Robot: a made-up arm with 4 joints.
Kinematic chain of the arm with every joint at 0, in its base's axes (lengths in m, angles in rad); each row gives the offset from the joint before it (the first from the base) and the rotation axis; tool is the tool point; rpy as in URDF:
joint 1: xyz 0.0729 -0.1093 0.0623 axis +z
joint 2: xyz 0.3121 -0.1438 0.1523 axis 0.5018 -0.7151 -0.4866
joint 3: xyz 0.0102 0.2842 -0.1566 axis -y
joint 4: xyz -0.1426 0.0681 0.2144 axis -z
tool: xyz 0.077 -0.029 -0.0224 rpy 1.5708 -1.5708 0
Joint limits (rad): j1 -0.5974..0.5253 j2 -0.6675..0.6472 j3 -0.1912..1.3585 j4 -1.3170..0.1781
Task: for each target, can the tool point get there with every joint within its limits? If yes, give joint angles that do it. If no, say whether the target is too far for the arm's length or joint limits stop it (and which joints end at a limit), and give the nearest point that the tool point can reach.
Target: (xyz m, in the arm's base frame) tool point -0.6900 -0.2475 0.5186
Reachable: no: joint limits stop it (at a limit: joint 1, joint 2, joint 4) | nearest point -0.0514 -0.0193 0.1144 | short by 0.789 m
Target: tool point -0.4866 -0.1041 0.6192
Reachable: no: joint limits stop it (at a limit: joint 1, joint 2, joint 4) | nearest point -0.0343 0.0178 0.1498 | short by 0.663 m
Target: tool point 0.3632 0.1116 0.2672
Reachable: yes | joints -0.1186 0.1329 0.0459 -0.9259
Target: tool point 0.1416 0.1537 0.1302
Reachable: yes | joints 0.2381 -0.0148 0.8666 -0.7707
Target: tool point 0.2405 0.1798 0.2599
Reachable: yes | joints 0.3458 0.3611 0.3538 -0.3118
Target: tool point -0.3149 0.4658 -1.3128
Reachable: no: too far | nearest point 0.0162 0.1551 0.0007 | short by 1.390 m
